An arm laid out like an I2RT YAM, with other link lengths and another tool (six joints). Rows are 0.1 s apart.
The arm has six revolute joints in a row. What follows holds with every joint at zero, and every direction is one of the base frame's. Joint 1 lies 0.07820 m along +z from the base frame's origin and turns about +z. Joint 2 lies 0.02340 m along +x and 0.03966 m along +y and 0.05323 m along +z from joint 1 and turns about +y. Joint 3 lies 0.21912 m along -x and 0.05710 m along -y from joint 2 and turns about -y. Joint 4 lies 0.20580 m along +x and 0.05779 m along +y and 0.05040 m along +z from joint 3 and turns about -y. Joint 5 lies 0.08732 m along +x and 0.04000 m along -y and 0.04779 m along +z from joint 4 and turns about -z. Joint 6 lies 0.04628 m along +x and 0.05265 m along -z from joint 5 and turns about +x. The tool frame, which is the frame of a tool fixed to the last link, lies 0.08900 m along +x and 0.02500 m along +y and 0.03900 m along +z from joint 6; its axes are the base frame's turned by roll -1.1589, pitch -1.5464 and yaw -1.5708 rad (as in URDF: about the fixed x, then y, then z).
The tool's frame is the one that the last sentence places.
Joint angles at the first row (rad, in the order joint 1, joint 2, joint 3, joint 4, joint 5, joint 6):
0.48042 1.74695 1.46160 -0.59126 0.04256 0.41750
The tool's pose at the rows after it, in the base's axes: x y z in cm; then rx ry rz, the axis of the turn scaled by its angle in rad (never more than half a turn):
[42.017 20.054 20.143 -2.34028 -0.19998 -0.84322]
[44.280 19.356 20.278 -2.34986 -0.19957 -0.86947]
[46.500 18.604 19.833 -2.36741 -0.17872 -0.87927]
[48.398 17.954 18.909 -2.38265 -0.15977 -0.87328]
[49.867 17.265 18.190 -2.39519 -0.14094 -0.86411]
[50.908 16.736 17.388 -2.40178 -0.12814 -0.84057]
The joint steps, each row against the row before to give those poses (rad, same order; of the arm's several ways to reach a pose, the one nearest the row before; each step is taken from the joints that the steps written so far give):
-0.04447 0.06601 0.10017 -0.00643 -0.00728 -0.03821
-0.03641 0.07786 0.09876 -0.01036 -0.00227 -0.03104
-0.03215 0.09023 0.10751 -0.02250 0.00078 -0.01419
-0.02759 0.08802 0.09536 -0.02019 -0.00637 -0.01109
-0.02419 0.07244 0.08790 -0.02892 -0.00742 -0.00812
-0.02054 0.06191 0.07513 -0.03183 -0.01764 -0.00801

